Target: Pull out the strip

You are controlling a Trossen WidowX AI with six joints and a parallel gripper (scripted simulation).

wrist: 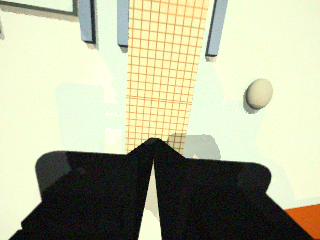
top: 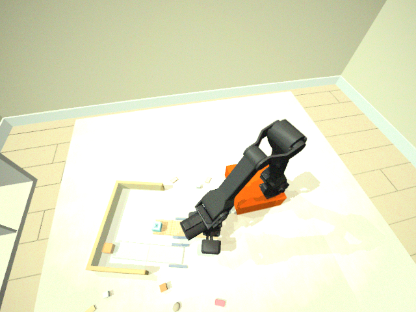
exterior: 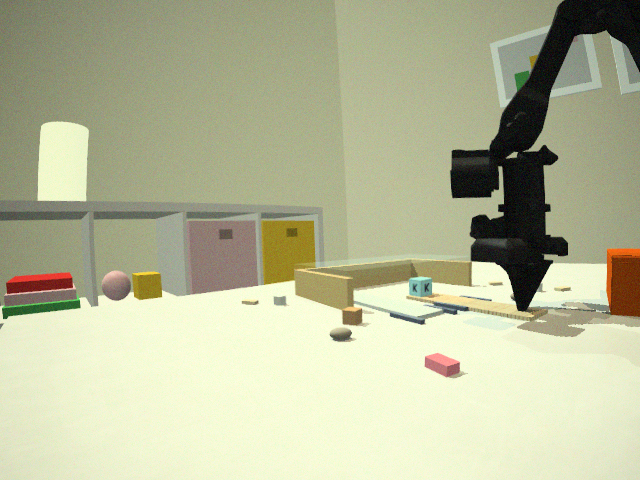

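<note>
The cube is 180 mm ahead of my gripper tip, 80 mm to the right of it and 20 mm above it.
</note>
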